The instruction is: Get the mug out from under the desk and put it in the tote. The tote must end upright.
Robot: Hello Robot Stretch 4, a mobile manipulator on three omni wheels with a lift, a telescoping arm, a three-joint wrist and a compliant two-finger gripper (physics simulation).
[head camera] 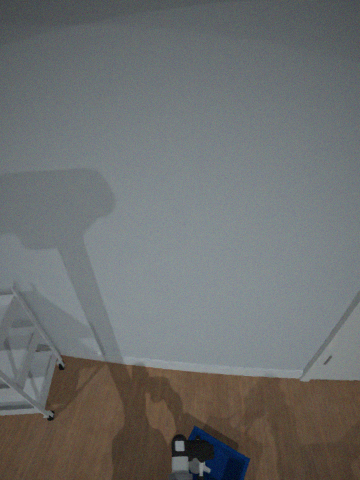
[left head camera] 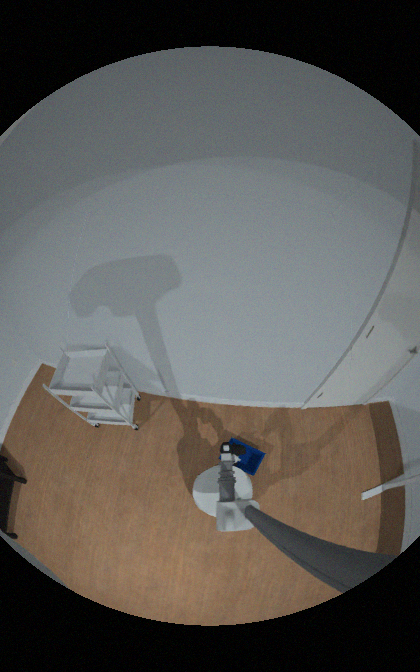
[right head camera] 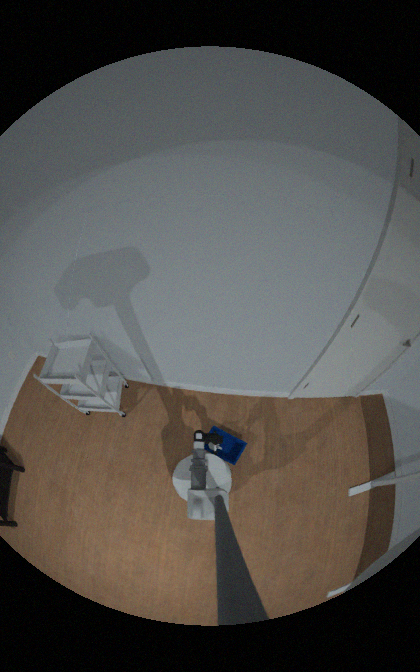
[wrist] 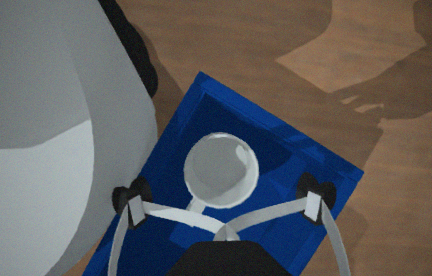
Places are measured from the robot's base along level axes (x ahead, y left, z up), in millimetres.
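Where they show: gripper, between the fingertips: (wrist: 223,191).
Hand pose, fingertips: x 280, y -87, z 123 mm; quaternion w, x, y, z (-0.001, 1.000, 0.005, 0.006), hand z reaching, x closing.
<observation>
After its pixels a point has its place.
The white mug (wrist: 220,170) @[x 282, y -91, z -16 mm] stands upright inside the blue tote in the wrist view, its open mouth facing up and its handle toward the lower left. The blue tote (wrist: 330,157) @[x 391, y -62, z 93 mm] (head camera: 220,442) @[x 348, y -201, z 93 mm] (left head camera: 259,462) (right head camera: 239,452) @[x 197, y -273, z 92 mm] stands upright on the floor right beside the robot's base. My gripper (wrist: 223,191) @[x 280, y -87, z 123 mm] is open over the tote, with its fingertips wide apart on either side of the mug and clear of it. The mug is hard to make out in the head views, where the gripper covers part of the tote. The desk cannot be made out for certain.
My round white base (wrist: 45,200) @[x 155, y -78, z 186 mm] (left head camera: 205,492) (right head camera: 182,480) @[x -16, y 128, z 187 mm] is close against the tote's left side in the wrist view. A white cart (head camera: 30,320) @[x 799, y 770, z 504 mm] (left head camera: 77,391) (right head camera: 62,381) @[x 461, y 915, z 664 mm] stands by the wall at the left. Dark furniture (left head camera: 7,495) (right head camera: 6,487) shows at the far left edge.
</observation>
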